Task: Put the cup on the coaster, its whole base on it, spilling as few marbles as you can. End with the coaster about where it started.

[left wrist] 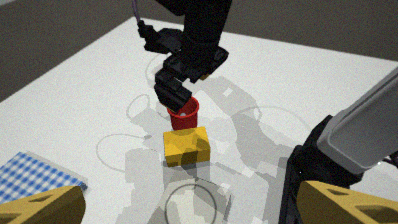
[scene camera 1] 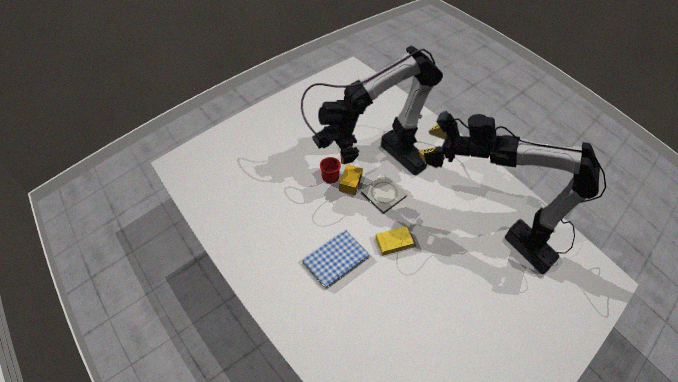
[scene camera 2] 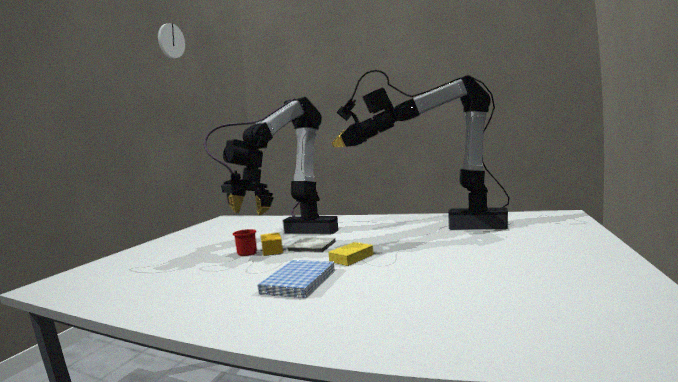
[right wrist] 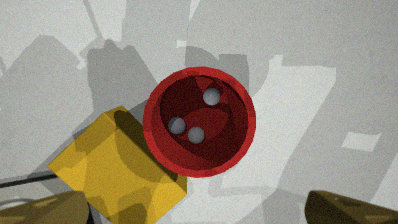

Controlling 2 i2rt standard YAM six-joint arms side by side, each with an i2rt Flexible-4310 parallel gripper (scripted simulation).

Labels:
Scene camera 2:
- my left gripper: 333, 145
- my right gripper: 247, 214

